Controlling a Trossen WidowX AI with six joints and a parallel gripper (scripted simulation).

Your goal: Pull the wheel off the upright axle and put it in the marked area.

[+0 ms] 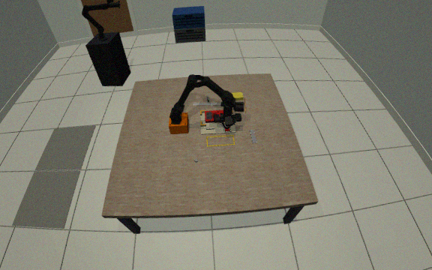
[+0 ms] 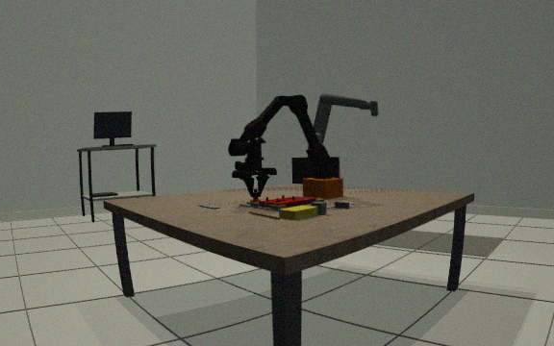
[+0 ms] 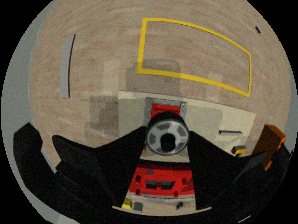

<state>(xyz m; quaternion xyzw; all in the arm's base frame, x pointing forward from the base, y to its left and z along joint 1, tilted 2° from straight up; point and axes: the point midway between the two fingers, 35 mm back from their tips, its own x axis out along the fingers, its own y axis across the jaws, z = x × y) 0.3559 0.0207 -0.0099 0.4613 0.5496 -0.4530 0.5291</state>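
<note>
The dark wheel is right at my gripper tip. The rest, counted from my gripper tip: grey bar: 190 mm ahead, 50 mm to the right, 40 mm below; thin stick: 270 mm to the left, 130 mm ahead, 40 mm below; axle: right at my gripper tip.
</note>
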